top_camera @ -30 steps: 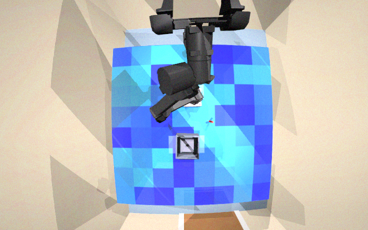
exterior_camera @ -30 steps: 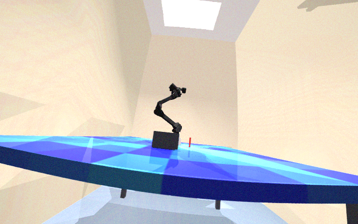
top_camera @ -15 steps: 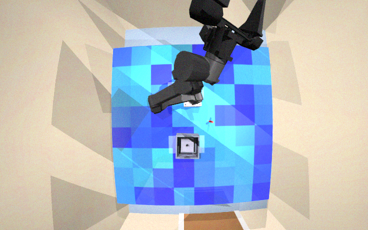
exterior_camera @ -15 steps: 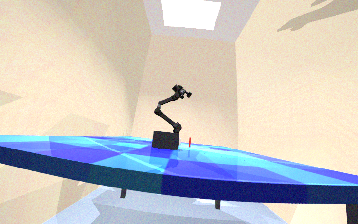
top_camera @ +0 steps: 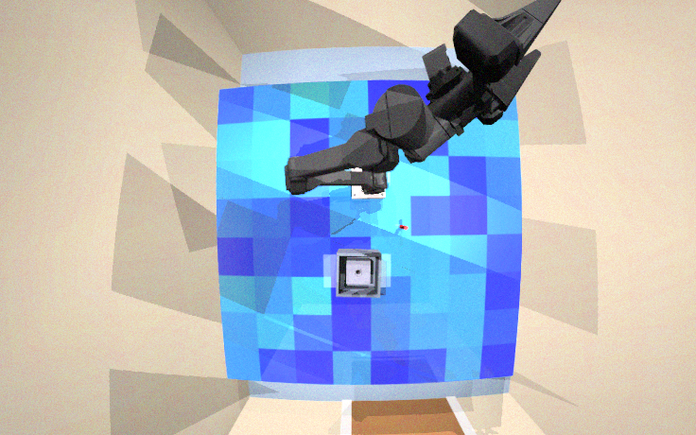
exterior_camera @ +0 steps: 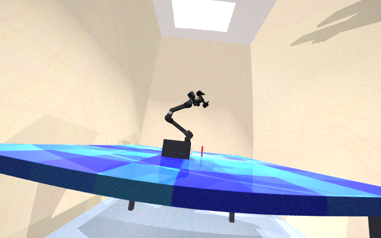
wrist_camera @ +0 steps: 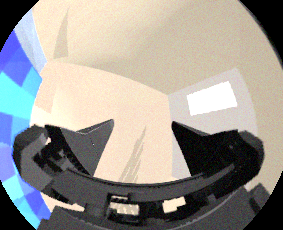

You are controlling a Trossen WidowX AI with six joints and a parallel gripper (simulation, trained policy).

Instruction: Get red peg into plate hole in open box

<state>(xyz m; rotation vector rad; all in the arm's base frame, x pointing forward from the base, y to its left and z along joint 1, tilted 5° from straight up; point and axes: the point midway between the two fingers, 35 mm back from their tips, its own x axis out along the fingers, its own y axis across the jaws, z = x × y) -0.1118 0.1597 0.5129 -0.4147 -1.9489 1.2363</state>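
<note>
Right now the red peg is 56 cm below my gripper tip and 26 cm ahead of it. The rest, counted from my gripper tip: dark grey box: 57 cm below, 45 cm ahead, 15 cm to the right; light plate: 55 cm below, 45 cm ahead, 15 cm to the right.
</note>
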